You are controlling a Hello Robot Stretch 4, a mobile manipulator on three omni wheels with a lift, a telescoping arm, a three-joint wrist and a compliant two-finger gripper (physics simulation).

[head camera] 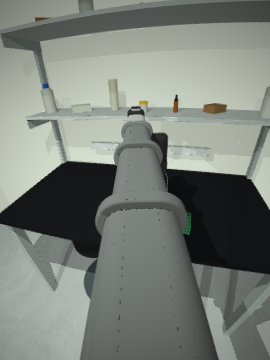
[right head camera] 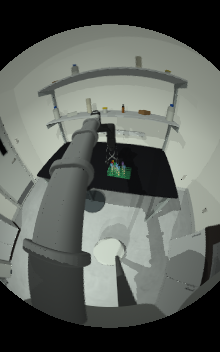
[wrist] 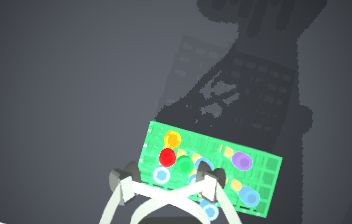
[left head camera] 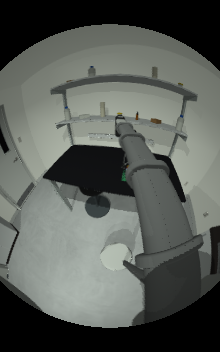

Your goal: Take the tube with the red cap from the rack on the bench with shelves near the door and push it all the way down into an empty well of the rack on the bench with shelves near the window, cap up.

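Where they show: gripper, fingertip midpoint: (right head camera: 111, 163) (wrist: 167, 174); robot's base at its link origin: (right head camera: 109, 250) (left head camera: 114, 255).
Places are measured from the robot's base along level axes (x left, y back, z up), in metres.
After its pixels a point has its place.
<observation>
The green rack (head camera: 188, 224) {z 0.895, x -0.243, y -0.671 m} (left head camera: 124, 176) {z 0.944, x -0.067, y -0.661 m} (right head camera: 125, 175) {z 0.900, x -0.204, y -0.645 m} (wrist: 272, 169) {z 0.933, x -0.247, y -0.680 m} stands on the black bench top (head camera: 60, 200) {z 0.886, x 0.483, y -0.901 m} (right head camera: 155, 175) {z 0.886, x -0.500, y -0.638 m}, mostly hidden by the arm in the head view. In the wrist view the tube with the red cap (wrist: 167, 157) {z 1.005, x -0.089, y -0.714 m} stands cap up in it near its left end, beside the yellow-capped tube (wrist: 172, 139) {z 1.005, x -0.094, y -0.734 m} and the green-capped tube (wrist: 185, 165) {z 1.005, x -0.109, y -0.705 m}. My gripper (right head camera: 112, 158) (wrist: 167, 174) {z 1.004, x -0.089, y -0.695 m} is partly open, pointing down over the rack, with its fingers apart and nothing gripped. The red cap lies a little beyond the line between the fingertips. The gripper is hidden in the head view.
A purple-capped tube (wrist: 242, 161) {z 1.005, x -0.174, y -0.708 m}, a light blue-capped tube (wrist: 249, 196) {z 1.005, x -0.183, y -0.667 m} and several white-and-blue-ringed tubes share the rack. Behind the bench, a shelf (head camera: 190, 115) {z 1.343, x -0.285, y -1.000 m} holds bottles, a tall cylinder (head camera: 113, 95) {z 1.432, x 0.130, y -1.207 m} and a brown box (head camera: 215, 108) {z 1.372, x -0.427, y -1.033 m}. A round stool (right head camera: 109, 251) {z 0.187, x -0.015, y 0.002 m} stands on the floor.
</observation>
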